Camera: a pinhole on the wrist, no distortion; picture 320 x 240 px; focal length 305.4 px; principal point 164.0 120.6 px. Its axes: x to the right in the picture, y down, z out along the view. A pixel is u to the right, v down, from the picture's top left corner.
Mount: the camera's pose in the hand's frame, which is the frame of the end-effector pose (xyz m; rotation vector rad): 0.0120 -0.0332 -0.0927 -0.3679 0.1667 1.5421
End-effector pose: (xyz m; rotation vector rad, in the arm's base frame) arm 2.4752 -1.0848 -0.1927 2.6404 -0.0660 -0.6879
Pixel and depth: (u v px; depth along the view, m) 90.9 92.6 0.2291
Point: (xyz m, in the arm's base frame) 2.4093 -1.1313 -0.3102
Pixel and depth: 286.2 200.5 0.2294
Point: 2.3786 -1.2238 -0.1739
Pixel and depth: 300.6 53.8 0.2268
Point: 2.4711 -1.2516 -0.2267
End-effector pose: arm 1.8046 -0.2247 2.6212 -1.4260 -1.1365 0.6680
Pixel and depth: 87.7 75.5 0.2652
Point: 1.6468 -0.1363 2.5940
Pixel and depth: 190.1 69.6 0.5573
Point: 1.4939 0.0031 2.3523
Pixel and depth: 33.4 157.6 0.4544
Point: 1.4018 -0.1669 2.5840
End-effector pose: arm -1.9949 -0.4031 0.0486 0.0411 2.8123 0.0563
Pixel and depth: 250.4 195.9 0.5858
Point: -1.6769 -0.0803 -0.2340
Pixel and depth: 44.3 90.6 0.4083
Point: -1.8802 -0.4383 -0.2806
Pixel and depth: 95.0 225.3 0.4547
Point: -1.6913 -0.3782 -0.2132
